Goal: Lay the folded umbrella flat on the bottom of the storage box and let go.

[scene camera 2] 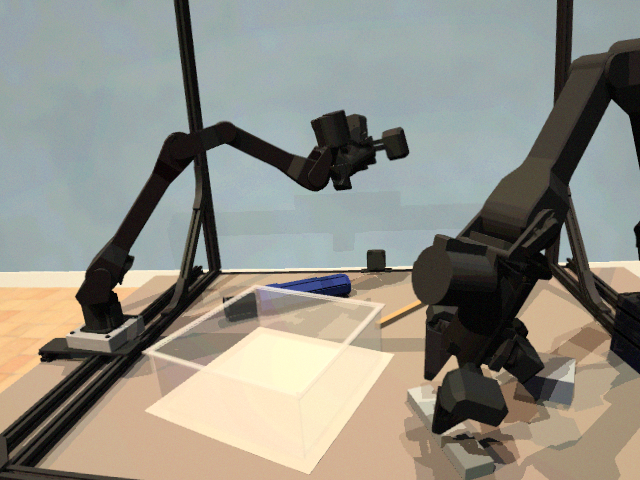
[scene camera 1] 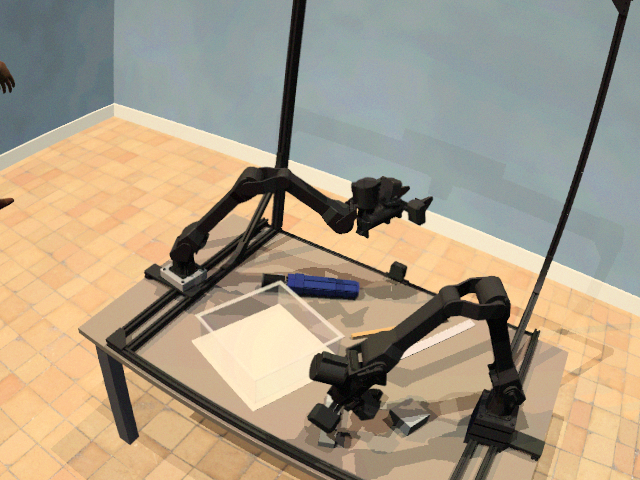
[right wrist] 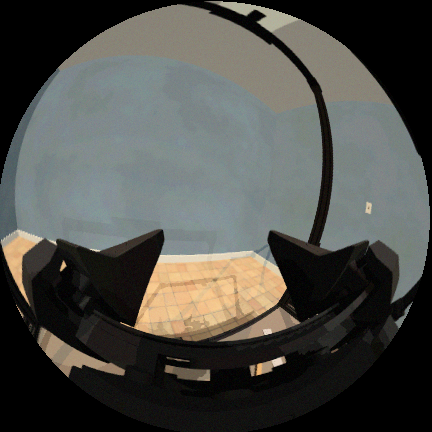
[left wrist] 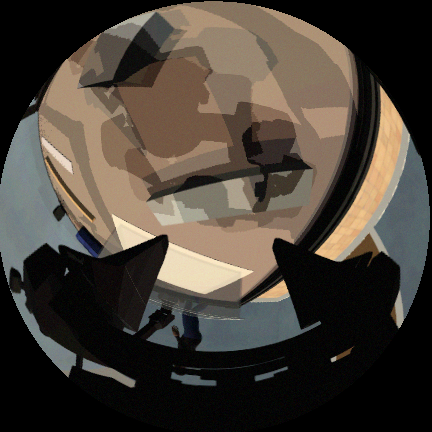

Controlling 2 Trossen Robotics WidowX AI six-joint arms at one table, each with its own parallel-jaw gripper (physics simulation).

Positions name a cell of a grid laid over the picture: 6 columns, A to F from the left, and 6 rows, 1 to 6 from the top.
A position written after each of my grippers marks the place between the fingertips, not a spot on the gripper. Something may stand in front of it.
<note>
My left gripper (scene camera 2: E6) is open and holds nothing. Also in view: a clear storage box (scene camera 2: C5). My right gripper (scene camera 2: D2) is open and holds nothing. A folded blue umbrella (scene camera 1: C4) rests on the table.
The folded blue umbrella also shows in scene camera 2 (scene camera 2: D4). The clear storage box is seen too in scene camera 1 (scene camera 1: C5) and in the left wrist view (left wrist: C4). My left gripper is seen too in scene camera 1 (scene camera 1: D6) and in the left wrist view (left wrist: D4). The right wrist view does not show the folded blue umbrella: it is out of frame. The right wrist view misses the clear storage box: it is out of frame.
</note>
